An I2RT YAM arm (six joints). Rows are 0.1 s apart.
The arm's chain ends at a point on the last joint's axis. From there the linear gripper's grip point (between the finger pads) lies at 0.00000 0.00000 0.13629 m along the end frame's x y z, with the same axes.
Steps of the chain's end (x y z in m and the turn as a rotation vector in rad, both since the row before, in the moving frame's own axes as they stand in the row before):
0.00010 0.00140 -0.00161 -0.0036 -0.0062 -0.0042
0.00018 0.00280 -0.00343 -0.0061 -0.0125 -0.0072
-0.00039 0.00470 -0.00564 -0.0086 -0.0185 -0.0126
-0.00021 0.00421 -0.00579 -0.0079 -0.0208 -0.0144
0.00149 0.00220 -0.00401 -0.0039 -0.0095 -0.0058
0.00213 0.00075 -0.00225 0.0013 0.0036 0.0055
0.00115 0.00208 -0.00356 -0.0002 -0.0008 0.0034
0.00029 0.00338 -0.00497 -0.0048 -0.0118 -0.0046
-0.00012 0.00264 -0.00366 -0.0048 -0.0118 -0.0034
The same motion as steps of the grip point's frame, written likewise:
-0.00074 0.00189 -0.00161 -0.0036 -0.0062 -0.0042
-0.00152 0.00364 -0.00344 -0.0061 -0.0125 -0.0072
-0.00290 0.00589 -0.00567 -0.0086 -0.0185 -0.0126
-0.00304 0.00531 -0.00582 -0.0079 -0.0208 -0.0144
0.00020 0.00274 -0.00402 -0.0039 -0.0095 -0.0058
0.00262 0.00057 -0.00225 0.0013 0.0036 0.0055
0.00104 0.00211 -0.00356 -0.0002 -0.0008 0.0034
-0.00132 0.00404 -0.00498 -0.0048 -0.0118 -0.0046
-0.00173 0.00330 -0.00367 -0.0048 -0.0118 -0.0034

